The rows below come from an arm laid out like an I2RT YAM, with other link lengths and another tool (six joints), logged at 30 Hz.
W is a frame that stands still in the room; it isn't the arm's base.
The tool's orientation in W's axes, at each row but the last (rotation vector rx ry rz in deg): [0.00 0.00 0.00]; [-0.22 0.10 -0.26]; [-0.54 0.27 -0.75]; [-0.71 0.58 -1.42]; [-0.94 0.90 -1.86]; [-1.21 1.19 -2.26]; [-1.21 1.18 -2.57]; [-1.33 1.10 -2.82]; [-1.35 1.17 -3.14]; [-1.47 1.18 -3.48]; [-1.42 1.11 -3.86]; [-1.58 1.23 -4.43]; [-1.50 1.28 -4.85]
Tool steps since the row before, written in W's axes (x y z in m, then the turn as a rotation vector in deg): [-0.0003 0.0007 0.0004 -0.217 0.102 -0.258]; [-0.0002 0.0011 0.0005 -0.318 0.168 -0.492]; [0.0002 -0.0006 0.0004 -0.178 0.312 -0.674]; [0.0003 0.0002 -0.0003 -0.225 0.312 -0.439]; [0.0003 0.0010 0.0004 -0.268 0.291 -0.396]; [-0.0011 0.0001 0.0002 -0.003 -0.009 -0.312]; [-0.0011 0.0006 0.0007 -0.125 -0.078 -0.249]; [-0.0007 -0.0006 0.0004 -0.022 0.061 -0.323]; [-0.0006 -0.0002 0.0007 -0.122 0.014 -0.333]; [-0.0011 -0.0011 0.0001 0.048 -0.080 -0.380]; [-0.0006 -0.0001 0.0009 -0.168 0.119 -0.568]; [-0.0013 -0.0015 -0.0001 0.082 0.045 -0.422]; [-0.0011 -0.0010 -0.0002 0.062 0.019 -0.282]
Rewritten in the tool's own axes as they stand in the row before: [-0.0003 0.0007 0.0004 -0.217 0.102 -0.258]; [-0.0002 0.0011 0.0005 -0.318 0.168 -0.492]; [0.0002 -0.0006 0.0004 -0.179 0.316 -0.672]; [0.0003 0.0002 -0.0003 -0.228 0.312 -0.437]; [0.0003 0.0010 0.0004 -0.271 0.289 -0.395]; [-0.0011 0.0001 0.0002 0.004 -0.002 -0.312]; [-0.0011 0.0005 0.0007 -0.116 -0.078 -0.253]; [-0.0007 -0.0006 0.0004 -0.019 0.067 -0.322]; [-0.0006 -0.0002 0.0007 -0.116 0.015 -0.335]; [-0.0010 -0.0012 0.0000 0.060 -0.067 -0.381]; [-0.0006 -0.0002 0.0009 -0.165 0.122 -0.568]; [-0.0012 -0.0016 -0.0002 0.087 0.063 -0.419]; [-0.0010 -0.0011 -0.0003 0.066 0.032 -0.280]
